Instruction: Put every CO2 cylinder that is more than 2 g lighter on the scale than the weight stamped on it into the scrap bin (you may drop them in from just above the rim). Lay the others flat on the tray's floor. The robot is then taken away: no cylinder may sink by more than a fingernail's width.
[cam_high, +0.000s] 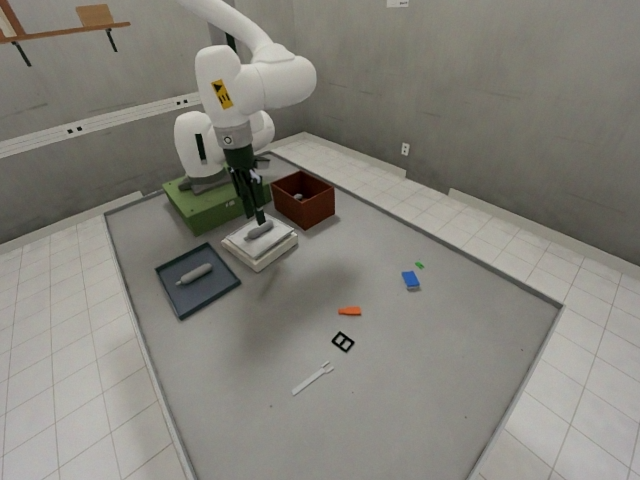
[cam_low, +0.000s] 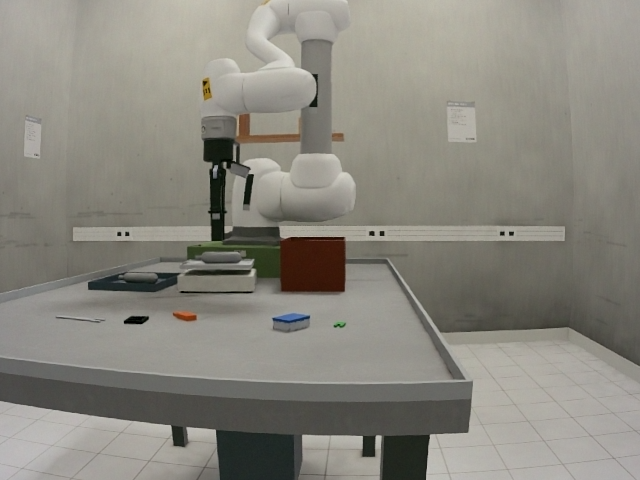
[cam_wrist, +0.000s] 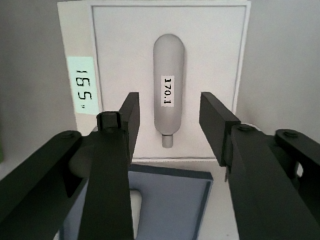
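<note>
Right now my hand is 100 mm above the scale plate. Also, from my hand: white scale: 10 mm behind, 110 mm below; then red-brown scrap bin: 80 mm behind, 230 mm to the left, 120 mm below; then dark blue tray: 10 mm behind, 230 mm to the right, 140 mm below.
</note>
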